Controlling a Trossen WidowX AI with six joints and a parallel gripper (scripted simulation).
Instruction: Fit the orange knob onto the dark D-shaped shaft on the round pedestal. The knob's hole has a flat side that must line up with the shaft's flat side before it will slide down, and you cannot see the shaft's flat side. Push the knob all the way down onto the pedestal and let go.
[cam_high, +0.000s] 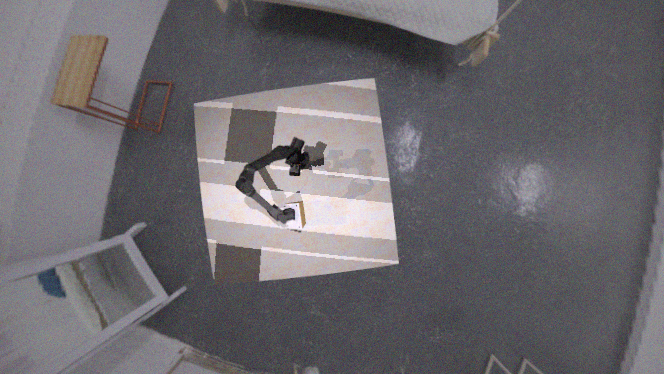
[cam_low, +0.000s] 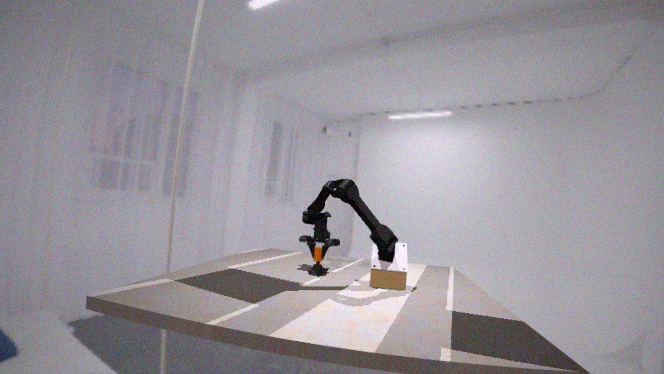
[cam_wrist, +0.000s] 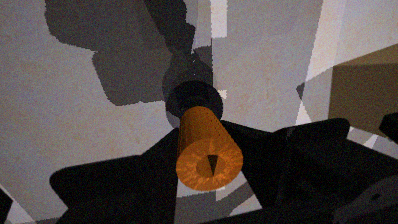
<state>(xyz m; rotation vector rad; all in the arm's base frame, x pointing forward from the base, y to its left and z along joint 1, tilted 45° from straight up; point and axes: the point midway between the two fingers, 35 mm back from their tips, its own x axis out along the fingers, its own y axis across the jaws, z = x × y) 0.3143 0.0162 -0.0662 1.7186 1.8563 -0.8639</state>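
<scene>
The orange knob lies 20 mm above my gripper tip. Also, from my gripper tip: dark round pedestal (40 mm below).
</scene>
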